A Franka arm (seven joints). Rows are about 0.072 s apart.
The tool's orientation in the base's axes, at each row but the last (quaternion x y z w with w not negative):
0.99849 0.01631 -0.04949 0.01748
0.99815 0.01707 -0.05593 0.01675
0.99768 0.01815 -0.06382 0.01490
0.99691 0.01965 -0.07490 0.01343
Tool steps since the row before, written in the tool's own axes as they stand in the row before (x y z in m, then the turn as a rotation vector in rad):
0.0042 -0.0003 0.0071 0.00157 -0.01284 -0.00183
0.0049 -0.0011 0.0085 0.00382 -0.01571 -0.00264
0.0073 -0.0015 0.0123 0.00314 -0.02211 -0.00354
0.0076 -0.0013 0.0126 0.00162 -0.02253 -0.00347
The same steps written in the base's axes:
0.0035 0.0002 -0.0075 0.00130 0.01294 0.00124
0.0039 0.0010 -0.0090 0.00352 0.01591 0.00170
0.0056 0.0014 -0.0132 0.00272 0.02231 0.00250
0.0056 0.0012 -0.0136 0.00119 0.02267 0.00265

